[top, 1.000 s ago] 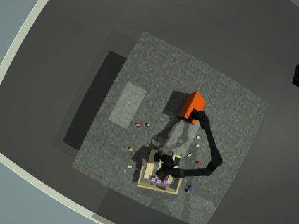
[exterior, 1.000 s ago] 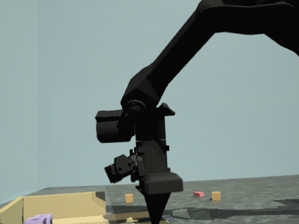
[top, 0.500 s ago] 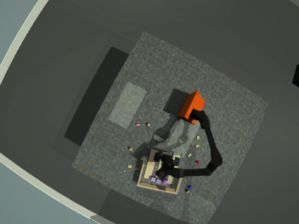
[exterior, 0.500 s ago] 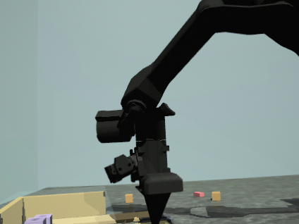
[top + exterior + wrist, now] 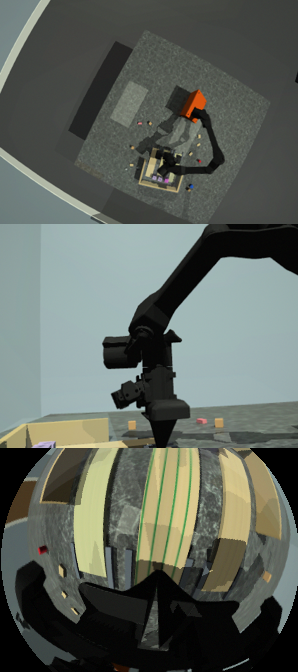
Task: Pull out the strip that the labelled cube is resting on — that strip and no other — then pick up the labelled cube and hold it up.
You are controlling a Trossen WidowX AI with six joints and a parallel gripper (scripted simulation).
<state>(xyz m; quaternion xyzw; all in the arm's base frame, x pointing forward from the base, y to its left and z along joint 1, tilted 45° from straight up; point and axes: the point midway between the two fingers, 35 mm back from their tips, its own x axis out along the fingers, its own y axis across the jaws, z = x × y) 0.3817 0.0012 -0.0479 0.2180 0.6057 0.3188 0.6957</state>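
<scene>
Now: gripper tip 10 cm short of the strip and 2 cm to the right of it. Round my gripper tip: blue piece: 17 cm ahead, 32 cm to the left; then pink block: 13 cm behind, 29 cm to the right; then red piece: 5 cm behind, 28 cm to the left.
</scene>
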